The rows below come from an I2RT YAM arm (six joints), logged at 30 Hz.
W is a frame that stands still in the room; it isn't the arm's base.
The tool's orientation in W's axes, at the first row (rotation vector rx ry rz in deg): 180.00 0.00 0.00
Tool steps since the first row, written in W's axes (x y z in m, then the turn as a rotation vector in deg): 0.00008 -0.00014 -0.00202 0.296 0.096 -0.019; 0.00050 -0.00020 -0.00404 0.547 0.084 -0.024; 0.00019 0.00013 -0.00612 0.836 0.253 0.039; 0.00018 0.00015 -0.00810 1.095 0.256 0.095; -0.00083 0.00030 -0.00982 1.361 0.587 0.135; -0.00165 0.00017 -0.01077 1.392 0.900 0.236; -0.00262 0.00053 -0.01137 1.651 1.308 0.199; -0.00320 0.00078 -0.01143 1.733 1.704 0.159; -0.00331 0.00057 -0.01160 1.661 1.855 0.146
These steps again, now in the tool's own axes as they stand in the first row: 0.00008 0.00014 0.00202 0.296 -0.096 0.019; 0.00050 0.00020 0.00404 0.547 -0.084 0.024; 0.00019 -0.00013 0.00612 0.836 -0.253 -0.039; 0.00018 -0.00015 0.00810 1.095 -0.256 -0.095; -0.00083 -0.00030 0.00982 1.361 -0.587 -0.135; -0.00165 -0.00017 0.01077 1.392 -0.900 -0.236; -0.00262 -0.00053 0.01137 1.651 -1.308 -0.199; -0.00320 -0.00078 0.01143 1.733 -1.704 -0.159; -0.00331 -0.00057 0.01160 1.661 -1.855 -0.146
